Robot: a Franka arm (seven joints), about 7 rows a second.
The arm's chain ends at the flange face. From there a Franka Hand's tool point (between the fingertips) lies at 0.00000 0.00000 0.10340 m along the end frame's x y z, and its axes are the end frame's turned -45 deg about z.
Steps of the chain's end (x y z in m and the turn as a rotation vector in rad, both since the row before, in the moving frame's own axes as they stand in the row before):
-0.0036, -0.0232, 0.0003, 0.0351, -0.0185, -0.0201
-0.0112, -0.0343, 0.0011, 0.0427, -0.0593, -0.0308
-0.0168, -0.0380, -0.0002, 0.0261, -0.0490, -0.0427
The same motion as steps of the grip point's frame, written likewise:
0.0150, -0.0229, 0.0002, 0.0379, 0.0117, -0.0201
0.0150, -0.0396, 0.0008, 0.0721, -0.0117, -0.0308
0.0132, -0.0442, -0.0004, 0.0531, -0.0162, -0.0427

